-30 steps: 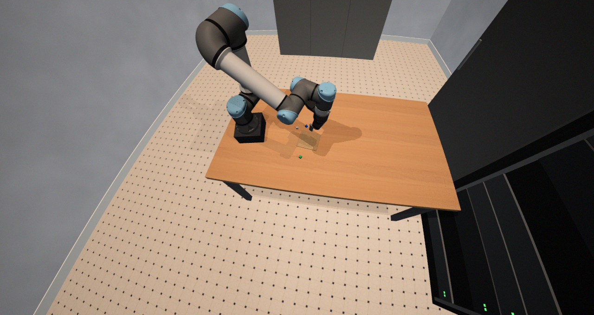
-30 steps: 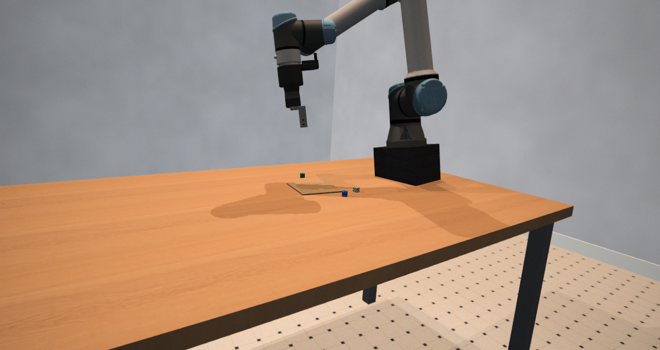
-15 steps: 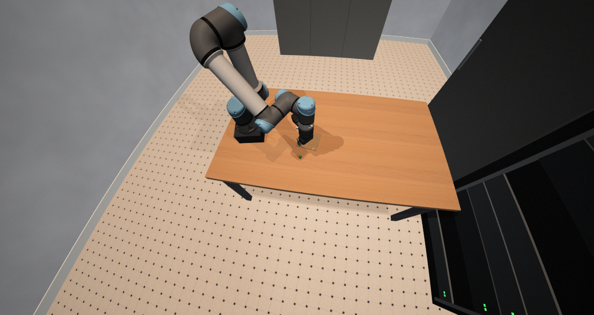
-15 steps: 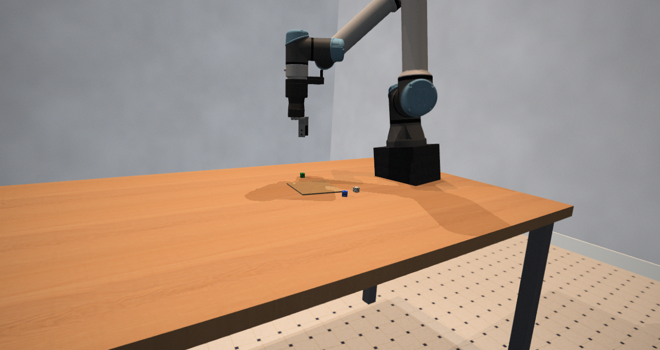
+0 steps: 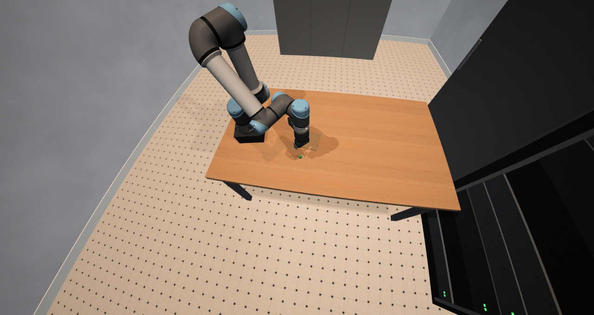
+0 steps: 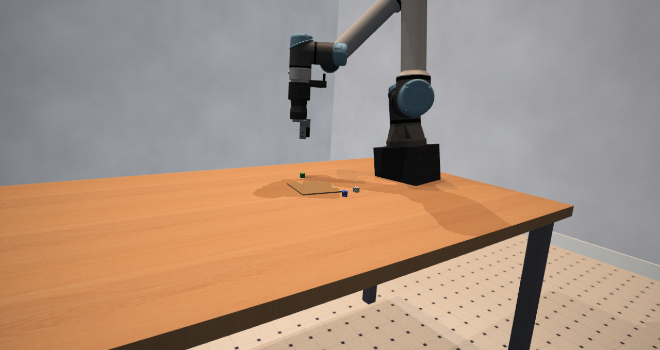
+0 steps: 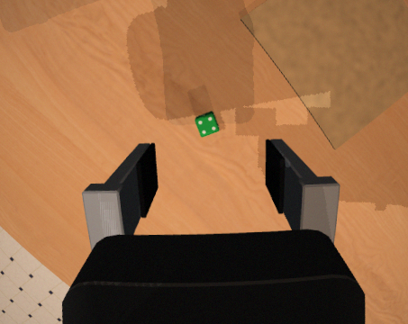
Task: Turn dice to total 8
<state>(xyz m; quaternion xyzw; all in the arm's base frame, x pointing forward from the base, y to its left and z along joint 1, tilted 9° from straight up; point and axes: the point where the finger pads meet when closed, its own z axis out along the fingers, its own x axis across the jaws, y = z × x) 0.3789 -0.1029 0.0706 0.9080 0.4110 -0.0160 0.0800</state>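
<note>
Right now my hand is 150 mm above the green die. Also, from my hand: white die (70 mm behind, 230 mm to the left, 150 mm below); mat (30 mm ahead, 140 mm to the left, 160 mm below); blue die (10 mm behind, 250 mm to the left, 150 mm below).
</note>
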